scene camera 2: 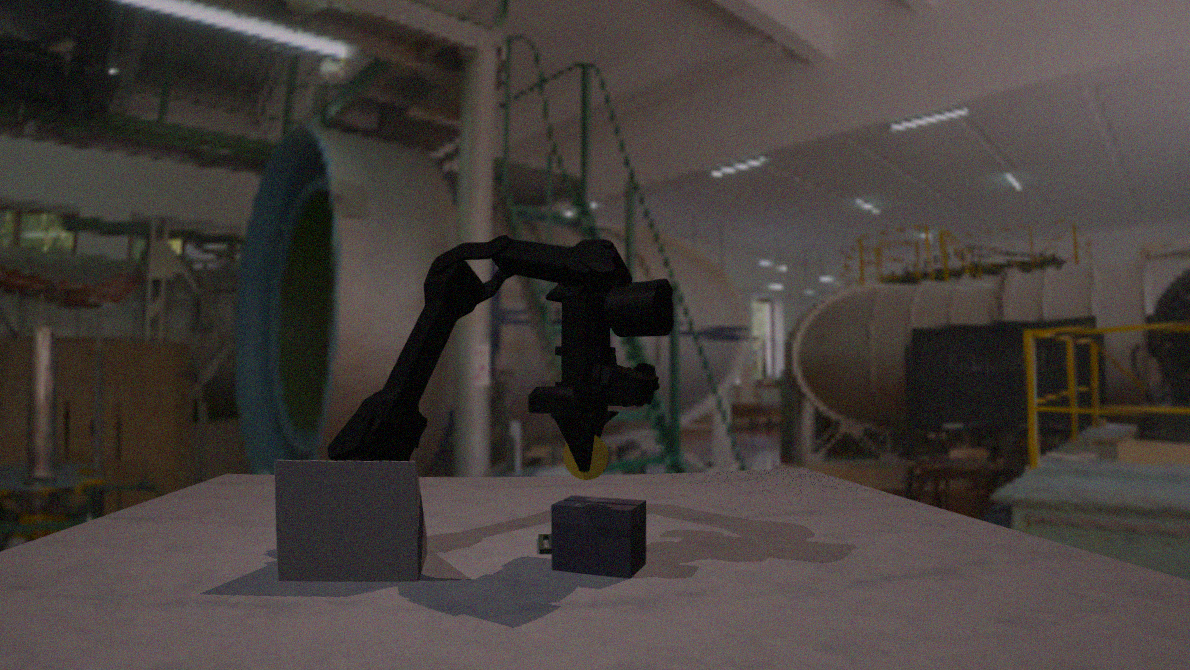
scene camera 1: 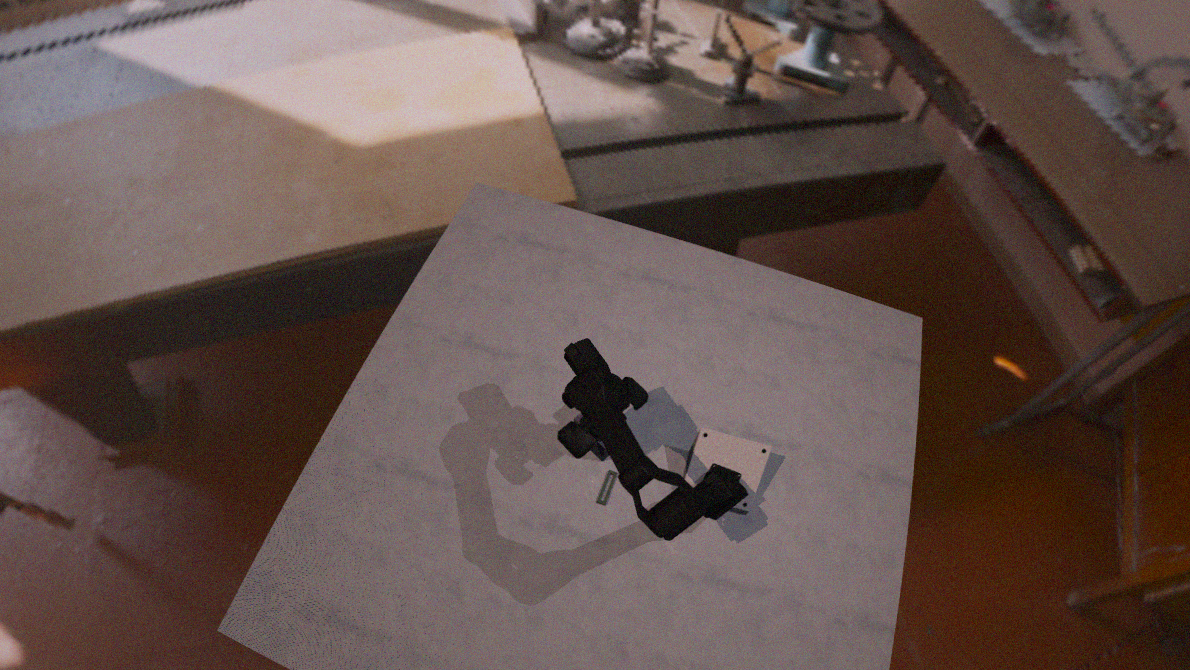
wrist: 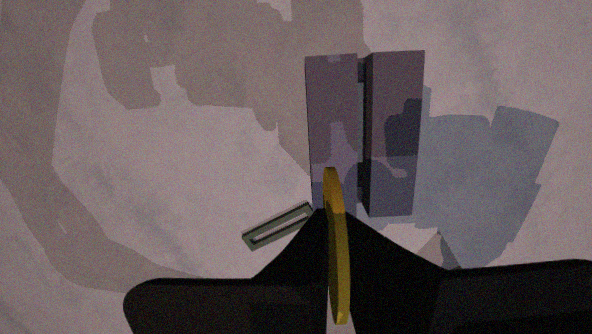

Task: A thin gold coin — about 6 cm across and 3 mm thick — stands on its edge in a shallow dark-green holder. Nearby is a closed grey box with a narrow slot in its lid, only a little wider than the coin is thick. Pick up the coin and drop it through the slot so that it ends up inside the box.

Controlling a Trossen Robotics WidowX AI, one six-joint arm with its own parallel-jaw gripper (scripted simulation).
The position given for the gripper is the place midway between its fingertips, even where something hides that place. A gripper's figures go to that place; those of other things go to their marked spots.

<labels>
The gripper (scene camera 2: 585,471): 0.77 m from the lens. A coin (scene camera 2: 600,457): 0.76 m from the lens.
</labels>
